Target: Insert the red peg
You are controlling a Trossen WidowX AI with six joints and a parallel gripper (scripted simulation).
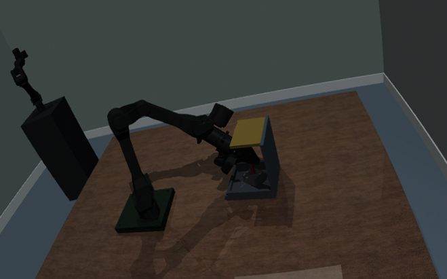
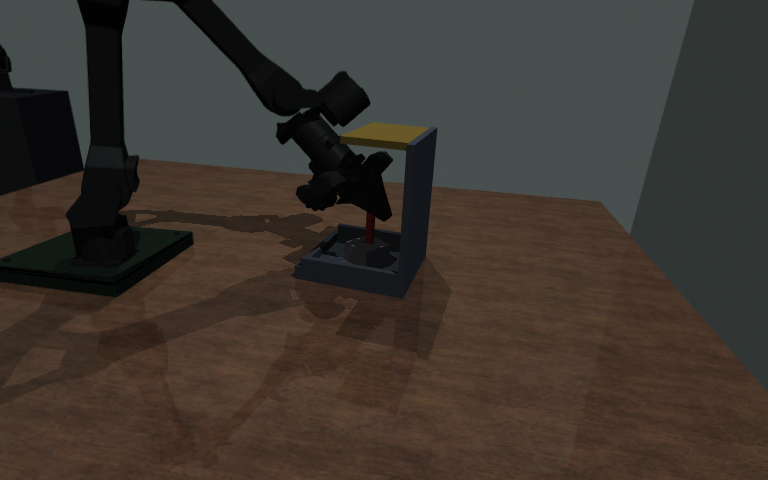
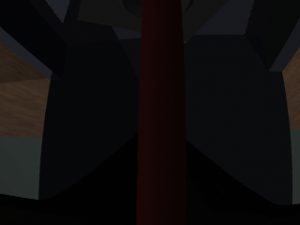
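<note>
My gripper tip is 3 cm past the red peg, 1 cm to the right of it and 1 cm above it. From my gripper tip the other things lie so: yellow roof: 1 cm behind, 13 cm above; back wall: 4 cm ahead, 2 cm to the right, 3 cm above.
</note>
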